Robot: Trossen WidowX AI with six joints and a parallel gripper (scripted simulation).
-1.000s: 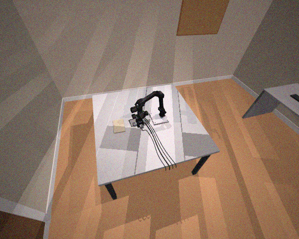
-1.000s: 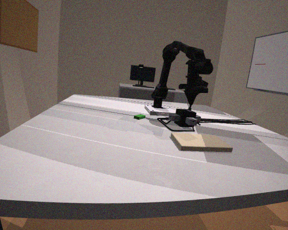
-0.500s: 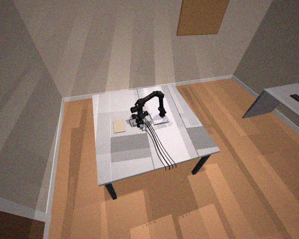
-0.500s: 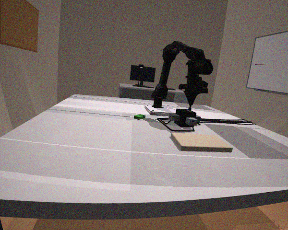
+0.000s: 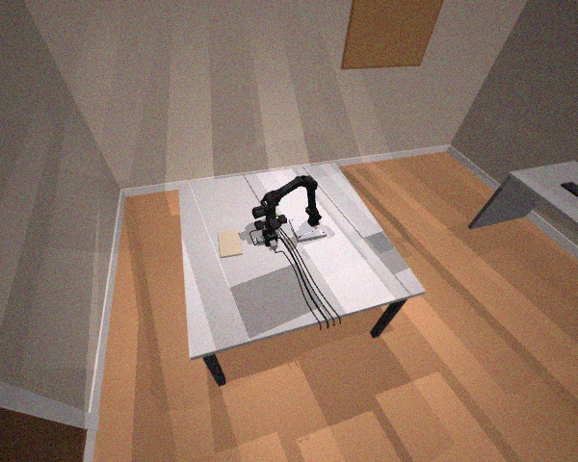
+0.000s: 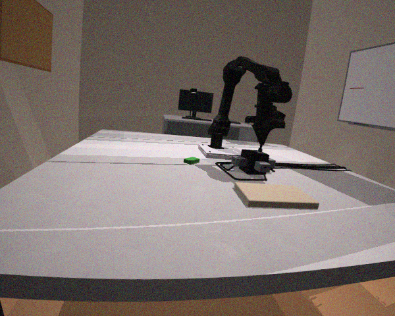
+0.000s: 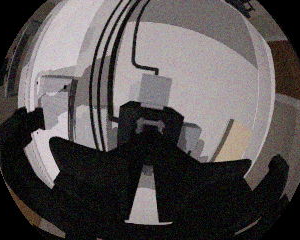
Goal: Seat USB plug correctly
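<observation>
The USB plug is 2 cm below my gripper tip. From my gripper tip the other things lie so: flat beige block 24 cm ahead, 10 cm to the right, 10 cm below; then small green block 23 cm to the right, 12 cm behind, 10 cm below.
</observation>
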